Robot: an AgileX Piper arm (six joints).
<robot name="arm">
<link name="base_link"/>
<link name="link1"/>
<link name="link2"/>
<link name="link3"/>
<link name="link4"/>
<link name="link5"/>
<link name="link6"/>
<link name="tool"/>
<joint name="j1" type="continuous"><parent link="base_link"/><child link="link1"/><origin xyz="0.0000 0.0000 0.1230" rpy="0.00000 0.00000 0.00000"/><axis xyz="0 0 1"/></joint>
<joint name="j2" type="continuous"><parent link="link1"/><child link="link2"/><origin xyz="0.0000 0.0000 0.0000" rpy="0.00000 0.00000 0.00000"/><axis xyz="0 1 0"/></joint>
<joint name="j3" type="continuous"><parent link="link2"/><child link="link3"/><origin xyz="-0.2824 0.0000 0.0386" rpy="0.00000 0.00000 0.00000"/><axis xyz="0 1 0"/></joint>
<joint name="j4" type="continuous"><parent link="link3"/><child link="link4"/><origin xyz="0.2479 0.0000 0.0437" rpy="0.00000 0.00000 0.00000"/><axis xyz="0.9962 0 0.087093"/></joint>
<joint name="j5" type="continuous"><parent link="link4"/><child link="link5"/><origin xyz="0.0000 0.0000 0.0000" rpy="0.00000 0.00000 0.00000"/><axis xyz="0 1 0"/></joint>
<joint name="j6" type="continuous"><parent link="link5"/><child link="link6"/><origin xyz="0.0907 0.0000 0.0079" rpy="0.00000 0.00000 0.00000"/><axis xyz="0.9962 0 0.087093"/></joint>
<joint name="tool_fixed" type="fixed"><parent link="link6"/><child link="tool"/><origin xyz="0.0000 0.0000 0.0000" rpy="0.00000 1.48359 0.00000"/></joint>
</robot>
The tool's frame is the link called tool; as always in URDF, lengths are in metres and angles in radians. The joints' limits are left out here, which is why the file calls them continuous.
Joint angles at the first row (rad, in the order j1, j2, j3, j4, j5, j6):
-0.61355, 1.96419, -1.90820, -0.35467, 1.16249, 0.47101
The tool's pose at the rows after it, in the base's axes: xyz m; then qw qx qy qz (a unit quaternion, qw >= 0):
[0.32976 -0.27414 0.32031 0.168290 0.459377 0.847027 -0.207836]
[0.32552 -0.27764 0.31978 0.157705 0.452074 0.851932 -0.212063]
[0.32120 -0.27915 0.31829 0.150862 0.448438 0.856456 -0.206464]
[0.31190 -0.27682 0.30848 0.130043 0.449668 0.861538 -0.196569]
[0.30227 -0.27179 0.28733 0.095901 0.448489 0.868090 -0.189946]
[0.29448 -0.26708 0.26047 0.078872 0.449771 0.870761 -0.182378]
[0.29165 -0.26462 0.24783 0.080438 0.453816 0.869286 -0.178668]
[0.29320 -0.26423 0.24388 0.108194 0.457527 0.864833 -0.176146]
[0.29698 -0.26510 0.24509 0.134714 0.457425 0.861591 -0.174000]
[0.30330 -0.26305 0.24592 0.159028 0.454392 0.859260 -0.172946]
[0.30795 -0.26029 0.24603 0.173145 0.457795 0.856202 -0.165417]
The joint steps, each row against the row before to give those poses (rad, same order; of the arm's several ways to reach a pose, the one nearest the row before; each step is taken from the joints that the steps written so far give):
-0.00377, 0.00003, 0.00176, -0.03740, 0.05639, -0.02953
-0.01171, -0.00004, 0.00096, -0.00233, 0.01132, -0.03163
-0.01188, -0.00685, 0.01348, 0.01640, 0.00221, -0.02480
-0.01217, -0.02453, 0.07013, 0.01654, -0.00367, -0.00875
-0.00498, -0.02077, 0.10843, -0.00020, -0.01632, 0.00507
-0.00459, -0.01449, 0.12482, -0.00102, -0.06980, 0.02711
-0.00108, -0.00638, 0.05971, -0.00140, -0.05126, 0.02618
-0.00002, -0.00939, 0.03334, 0.00093, -0.07514, 0.02775
0.00109, -0.00347, 0.00448, 0.00402, -0.05255, 0.01169
0.01203, -0.00108, 0.00327, -0.00299, -0.04691, 0.01882
0.00930, 0.00002, 0.00110, 0.01175, -0.02441, 0.01721

